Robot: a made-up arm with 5 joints.
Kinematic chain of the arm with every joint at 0, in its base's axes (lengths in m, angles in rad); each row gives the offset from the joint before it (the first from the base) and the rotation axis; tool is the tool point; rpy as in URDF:
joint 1: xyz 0.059 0 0.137 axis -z
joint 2: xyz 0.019 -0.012 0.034 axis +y
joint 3: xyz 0.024 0 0.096 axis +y
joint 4: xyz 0.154 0 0.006 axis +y
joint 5: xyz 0.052 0.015 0 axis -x
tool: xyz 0 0 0 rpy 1.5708 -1.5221 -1.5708
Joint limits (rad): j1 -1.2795..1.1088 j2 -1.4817..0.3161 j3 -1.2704..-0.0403 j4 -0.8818..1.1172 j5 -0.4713..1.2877
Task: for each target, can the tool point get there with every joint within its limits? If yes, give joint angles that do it. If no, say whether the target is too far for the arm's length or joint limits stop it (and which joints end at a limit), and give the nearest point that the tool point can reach.
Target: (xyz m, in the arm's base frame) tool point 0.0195 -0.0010 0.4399
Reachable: yes | joints -0.1000 -1.0185 -0.3036 -0.6725 0.5364
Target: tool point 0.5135 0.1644 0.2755
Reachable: no: too far | nearest point 0.3200 0.0944 0.2651 | short by 0.206 m
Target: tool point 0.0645 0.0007 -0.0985
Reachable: no: joint limits stop it (at a limit: joint 2, joint 3, joint 4) | nearest point 0.2878 0.0291 0.1674 | short by 0.348 m
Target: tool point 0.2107 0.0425 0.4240
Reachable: yes | joints -0.2541 -0.2191 -0.5441 -0.2194 0.1322
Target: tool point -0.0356 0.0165 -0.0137
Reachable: no: joint limits stop it (at a limit: joint 2, joint 3, joint 4) | nearest point -0.2021 0.0455 0.2318 | short by 0.298 m
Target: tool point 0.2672 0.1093 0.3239
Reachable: yes | joints -0.4706 -0.0585 -0.2230 0.1440 0.7075
